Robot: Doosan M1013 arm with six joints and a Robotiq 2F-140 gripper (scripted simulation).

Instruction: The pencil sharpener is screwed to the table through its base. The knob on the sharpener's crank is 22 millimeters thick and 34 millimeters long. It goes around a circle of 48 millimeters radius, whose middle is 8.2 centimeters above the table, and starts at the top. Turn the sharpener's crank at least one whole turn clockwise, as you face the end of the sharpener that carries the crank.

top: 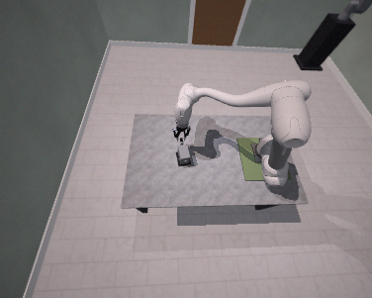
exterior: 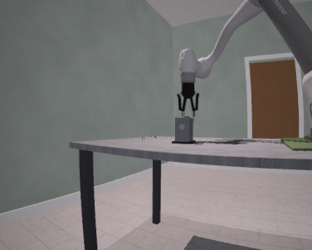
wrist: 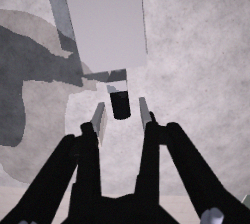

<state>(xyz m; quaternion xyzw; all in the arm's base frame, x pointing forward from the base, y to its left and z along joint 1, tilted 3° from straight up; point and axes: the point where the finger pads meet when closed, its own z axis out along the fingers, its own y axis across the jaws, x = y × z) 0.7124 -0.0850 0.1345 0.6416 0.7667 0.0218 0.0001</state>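
My gripper is now 2 cm to the right of the sharpener crank and 1 cm above it.
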